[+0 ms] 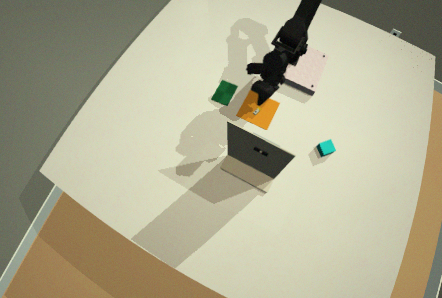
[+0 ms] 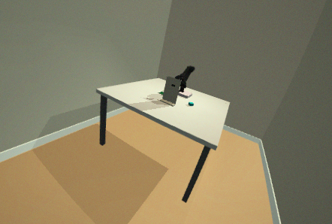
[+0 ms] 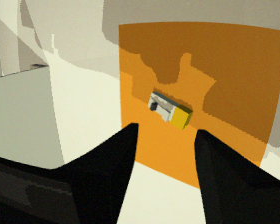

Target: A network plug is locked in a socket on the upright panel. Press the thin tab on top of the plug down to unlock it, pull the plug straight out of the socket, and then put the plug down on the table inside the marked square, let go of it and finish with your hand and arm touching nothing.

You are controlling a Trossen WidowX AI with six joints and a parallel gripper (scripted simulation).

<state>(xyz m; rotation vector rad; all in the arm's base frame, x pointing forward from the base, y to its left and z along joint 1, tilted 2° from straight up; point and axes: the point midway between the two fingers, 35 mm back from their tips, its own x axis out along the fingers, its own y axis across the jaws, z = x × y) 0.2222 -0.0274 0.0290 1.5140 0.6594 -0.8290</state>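
Now: the yellow network plug 20 mm ahead of my gripper tip and 30 mm below it. From my gripper tip the other things lie so: green flat square 140 mm to the right, 30 mm below; orange marked square 10 mm ahead, 30 mm below; grey upright panel 220 mm ahead, 70 mm to the left, 90 mm above.
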